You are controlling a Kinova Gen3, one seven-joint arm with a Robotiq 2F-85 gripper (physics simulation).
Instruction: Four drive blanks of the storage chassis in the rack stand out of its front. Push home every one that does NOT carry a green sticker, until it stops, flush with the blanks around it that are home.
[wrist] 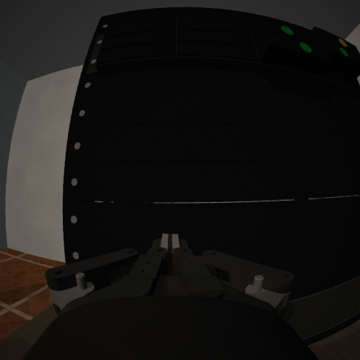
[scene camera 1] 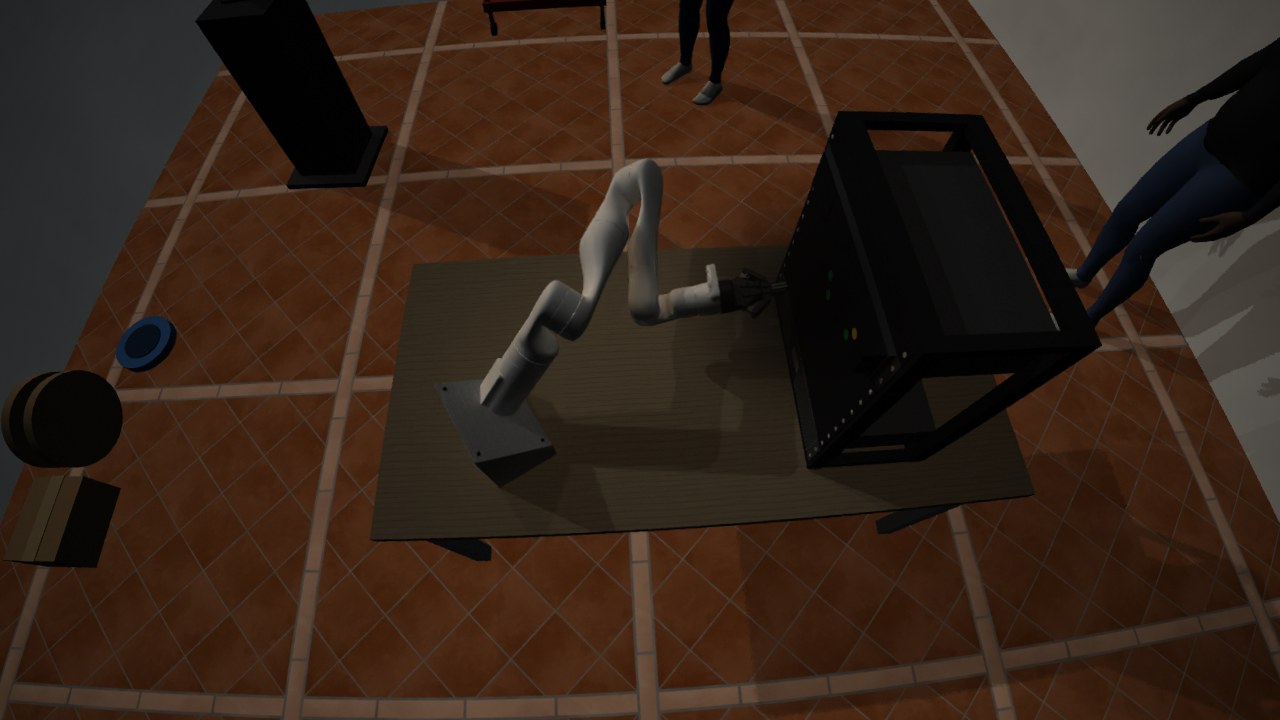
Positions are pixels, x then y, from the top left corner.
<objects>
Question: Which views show the black rack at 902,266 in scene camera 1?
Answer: The wrist view and scene camera 1: all of them.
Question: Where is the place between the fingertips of my gripper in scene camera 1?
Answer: At 787,286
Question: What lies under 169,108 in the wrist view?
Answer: A black rack.
</objects>
